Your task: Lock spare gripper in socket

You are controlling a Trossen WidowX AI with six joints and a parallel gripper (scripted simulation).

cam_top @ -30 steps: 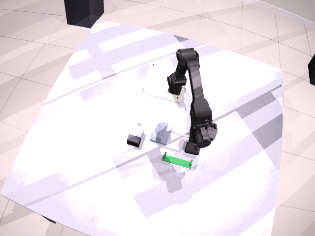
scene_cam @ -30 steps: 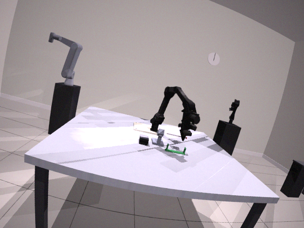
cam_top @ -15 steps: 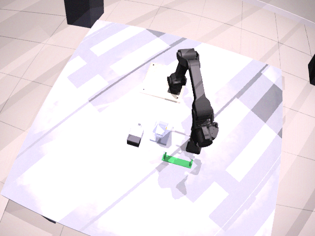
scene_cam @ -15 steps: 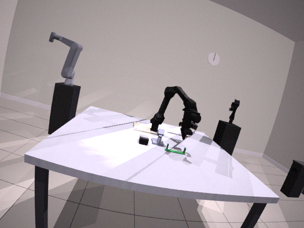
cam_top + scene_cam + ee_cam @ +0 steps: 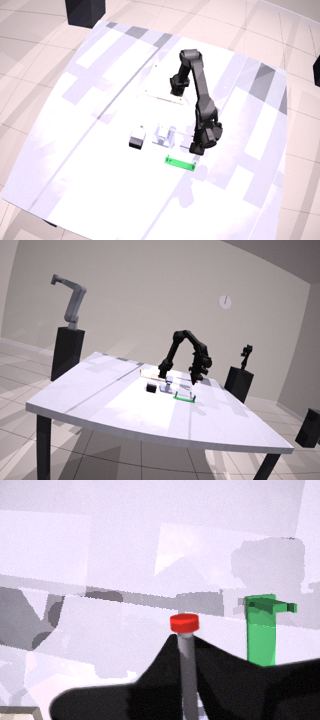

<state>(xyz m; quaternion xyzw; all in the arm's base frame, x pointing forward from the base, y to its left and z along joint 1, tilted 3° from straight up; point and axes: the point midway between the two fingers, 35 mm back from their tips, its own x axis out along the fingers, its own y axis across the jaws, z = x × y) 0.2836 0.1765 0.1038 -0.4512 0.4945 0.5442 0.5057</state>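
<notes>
My gripper tip is 100 mm short of the green cradle, 60 mm to the left of it and 60 mm above it. Also, from my gripper tip: grey mount (170 mm to the right, 30 mm below); spare gripper (30 mm ahead, 270 mm to the right, 60 mm below).
</notes>
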